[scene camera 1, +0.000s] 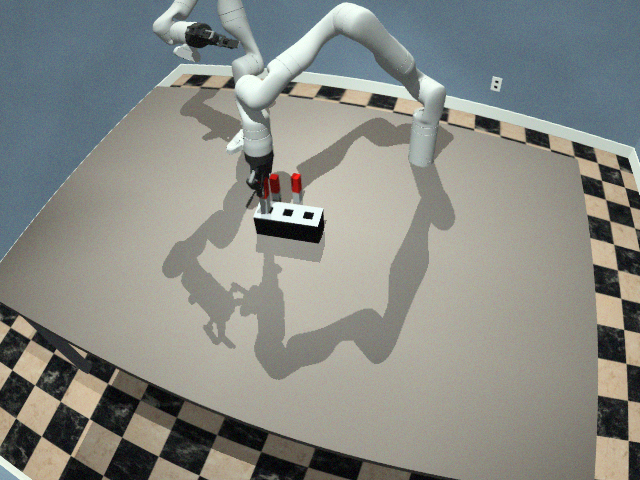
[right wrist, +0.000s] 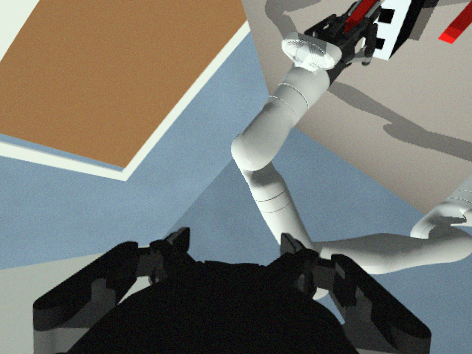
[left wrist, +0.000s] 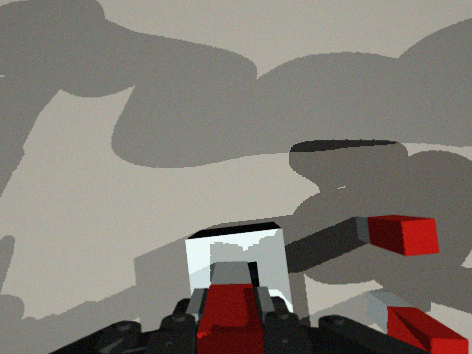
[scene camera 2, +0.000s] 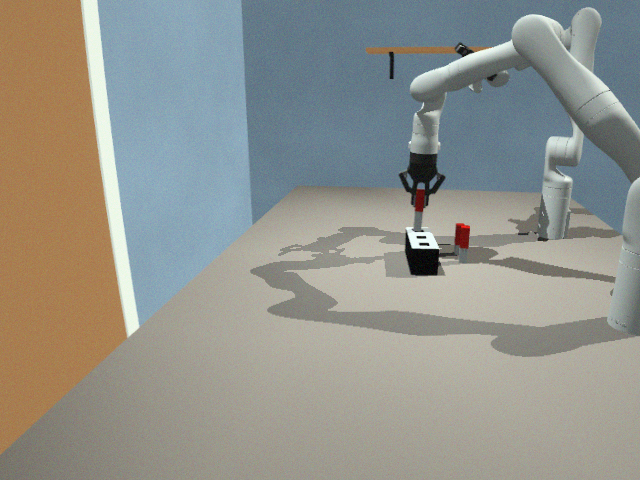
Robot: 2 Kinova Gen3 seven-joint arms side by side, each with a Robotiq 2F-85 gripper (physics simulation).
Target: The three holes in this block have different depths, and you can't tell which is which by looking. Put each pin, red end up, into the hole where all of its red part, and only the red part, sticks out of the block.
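Places are measured from the left arm's base along level axes (x ahead, y left, z up), in millimetres.
Pixels of known places: left gripper, fingertip midpoint: (scene camera 1: 263, 193) (right wrist: 369, 4) (left wrist: 231, 307) (scene camera 2: 419, 207); right gripper, fingertip midpoint: (scene camera 1: 226, 40) (right wrist: 234, 240); left arm's base, origin of the base link: (scene camera 1: 420, 158) (scene camera 2: 629, 324); right arm's base, origin of the base link: (scene camera 2: 550, 235).
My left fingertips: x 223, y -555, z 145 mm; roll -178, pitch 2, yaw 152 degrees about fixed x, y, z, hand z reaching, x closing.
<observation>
Ahead of a thing's pixels: the offset from my left fingertips to its middle. Level surfaces: height alone.
The block {dx +23, dy +62, dz -107 mm} (scene camera 1: 287, 229) (scene camera 2: 424, 261) (right wrist: 395, 31) has a white top with square holes and black sides. My left gripper (scene camera 1: 263, 192) (scene camera 2: 419, 200) (left wrist: 231, 307) is shut on the red part of a pin {dx +1, dy +2, dz -9 mm} (scene camera 1: 265, 206) (scene camera 2: 417, 221) (left wrist: 230, 320), red end up. Its grey lower end is at the leftmost hole in scene camera 1; whether it has entered is unclear. The left standing pin {dx -121, dy +35, dz -99 mm} (scene camera 1: 274, 184) (scene camera 2: 458, 233) (left wrist: 402, 235) and the right standing pin {dx -94, dy +101, dz -92 mm} (scene camera 1: 296, 183) (scene camera 2: 465, 237) (left wrist: 417, 325) are behind the block, red ends up. My right gripper (scene camera 1: 232, 43) (right wrist: 234, 240) is open and empty, far from the block.
The large grey table {dz -145 mm} (scene camera 1: 465, 310) (scene camera 2: 258, 392) carries the block and both arm bases. The left arm reaches over from the right in scene camera 1. The two standing pins are close to the block's long side, and arm shadows cross the table.
</observation>
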